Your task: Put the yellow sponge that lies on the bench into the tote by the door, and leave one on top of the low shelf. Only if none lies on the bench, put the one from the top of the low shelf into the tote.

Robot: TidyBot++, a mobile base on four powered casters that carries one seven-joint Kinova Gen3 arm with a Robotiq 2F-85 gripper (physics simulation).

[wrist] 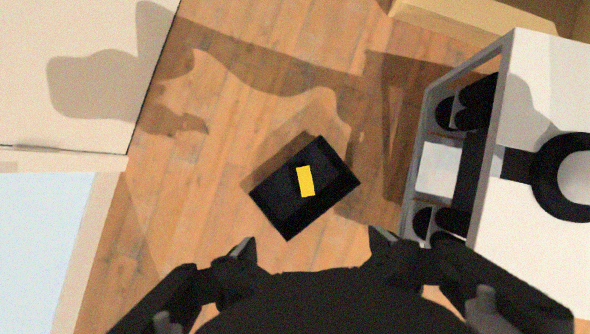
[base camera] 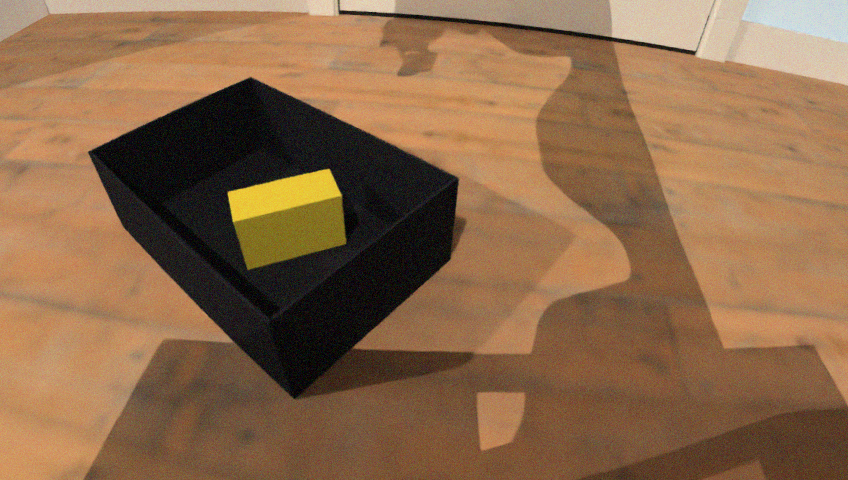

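Pixels of known places: gripper, fingertip midpoint: [wrist: 312, 243]; arm's base, link origin: [wrist: 581, 177].
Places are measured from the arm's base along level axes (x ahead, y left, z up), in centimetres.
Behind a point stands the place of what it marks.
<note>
A yellow sponge [base camera: 289, 220] {z -34.6, x 44.3, y 11.6 cm} [wrist: 305, 181] {z -33.2, x 46.4, y 12.5 cm} stands on its long narrow side inside the black tote [base camera: 368, 297] {z -35.1, x 36.1, y 3.7 cm} [wrist: 322, 216] {z -29.6, x 39.2, y 21.3 cm}, apart from the tote's rim. The tote is on the wooden floor, turned at an angle. My gripper [wrist: 312, 243] {z 19.7, x 46.0, y 13.9 cm} is open and empty, high above the floor; in the wrist view its fingertips show below the tote. The gripper does not show in the base camera view. The bench and the low shelf cannot be made out for certain in these views.
A pale door [base camera: 535, 20] {z -37.3, x 110.8, y -23.6 cm} [wrist: 90, 75] {z -18.1, x 113.1, y -5.1 cm} stands behind the tote. At the right of the wrist view is a white-topped grey unit [wrist: 530, 250] with dark objects inside and a black ring-shaped thing [wrist: 542, 175] on top. A tan wooden piece [wrist: 450, 20] {z -32.8, x 9.6, y -50.7 cm} is at the top right.
</note>
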